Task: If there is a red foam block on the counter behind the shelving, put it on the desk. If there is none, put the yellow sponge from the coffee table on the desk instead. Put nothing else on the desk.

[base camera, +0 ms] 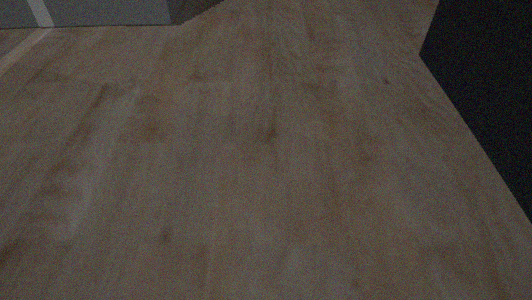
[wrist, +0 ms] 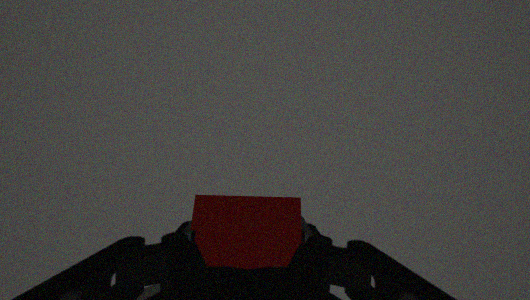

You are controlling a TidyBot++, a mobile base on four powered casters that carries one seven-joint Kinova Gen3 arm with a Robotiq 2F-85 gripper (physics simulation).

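Places are measured from the arm's base along level axes (x back, y right, z up), in centimetres.
Where they show: gripper, fingertip midpoint: (wrist: 249, 229).
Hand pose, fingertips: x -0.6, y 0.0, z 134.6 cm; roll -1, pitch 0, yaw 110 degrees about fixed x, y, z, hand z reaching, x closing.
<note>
After its pixels a point has its place.
A red foam block (wrist: 247, 227) {x 0.8, y 0.3, z 131.0 cm} shows at the bottom middle of the wrist view, dark red in the dim light. My gripper (wrist: 249, 229) {x -0.6, y 0.0, z 134.6 cm} is shut on the red foam block, with one black finger against each side of it. Behind the block the wrist view shows a plain grey surface. The desk, the counter, the coffee table and the yellow sponge cannot be made out in these views.
In the base camera view a wooden floor (base camera: 270, 175) {x -37.5, y 2.0, z -39.7 cm} stretches ahead. A grey flat-sided structure (base camera: 110, 12) {x -89.7, y -39.3, z -36.3 cm} stands at the top left, with a pale strip on it. A large black object (base camera: 490, 75) {x -50.2, y 37.8, z -30.1 cm} stands close on the right.
</note>
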